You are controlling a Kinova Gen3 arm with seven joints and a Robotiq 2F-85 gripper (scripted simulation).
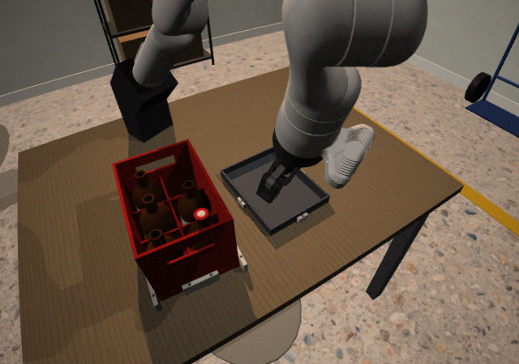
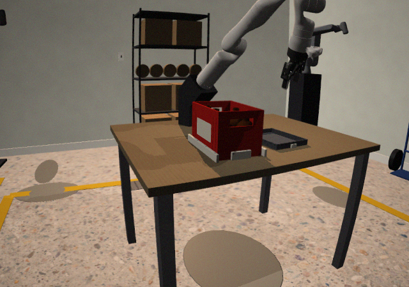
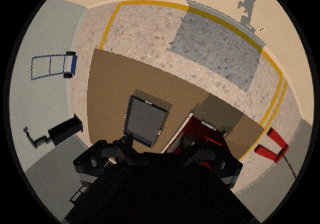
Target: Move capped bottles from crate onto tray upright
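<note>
Now: hand 190 mm above the glass bottle, 140 mm to the left of it and 70 mm past it. Also, from my hand: red crate: 190 mm to the right, 190 mm below, 160 mm behind; dark grey tray: 260 mm below, 200 mm behind, 80 mm to the left.
</note>
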